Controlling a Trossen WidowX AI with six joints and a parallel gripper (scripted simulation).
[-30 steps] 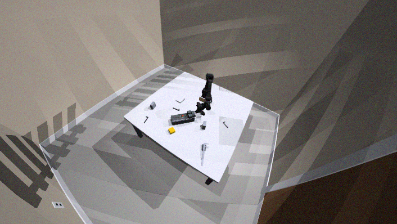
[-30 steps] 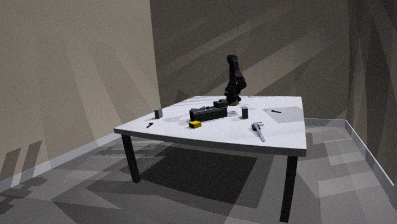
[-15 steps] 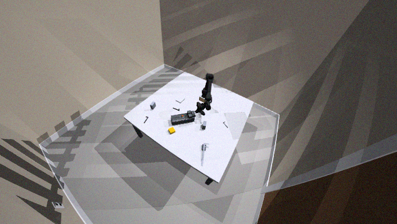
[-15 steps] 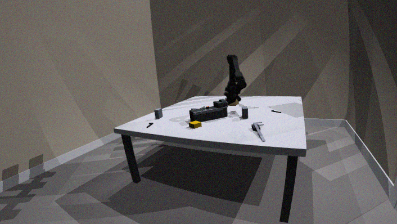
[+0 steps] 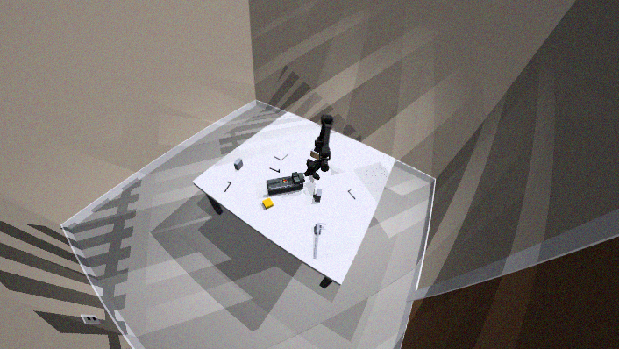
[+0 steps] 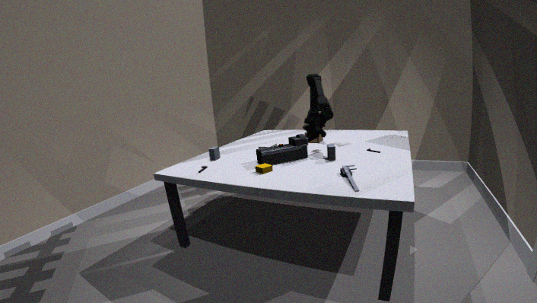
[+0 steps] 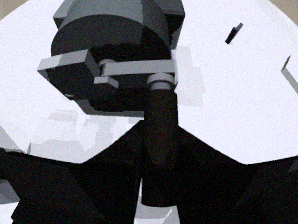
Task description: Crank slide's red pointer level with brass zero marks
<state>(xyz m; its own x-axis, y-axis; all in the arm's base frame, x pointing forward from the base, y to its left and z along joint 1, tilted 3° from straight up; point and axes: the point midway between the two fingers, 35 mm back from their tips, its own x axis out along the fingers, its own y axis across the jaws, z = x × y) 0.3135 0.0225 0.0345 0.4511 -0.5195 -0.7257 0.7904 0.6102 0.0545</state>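
My gripper tip is 3 cm below the dark crank handle, 1 cm to the right of it and 1 cm past it. Round my gripper tip: yellow block: 31 cm ahead, 15 cm to the right, 5 cm below; red pointer: 12 cm ahead, 11 cm to the right, 1 cm above.
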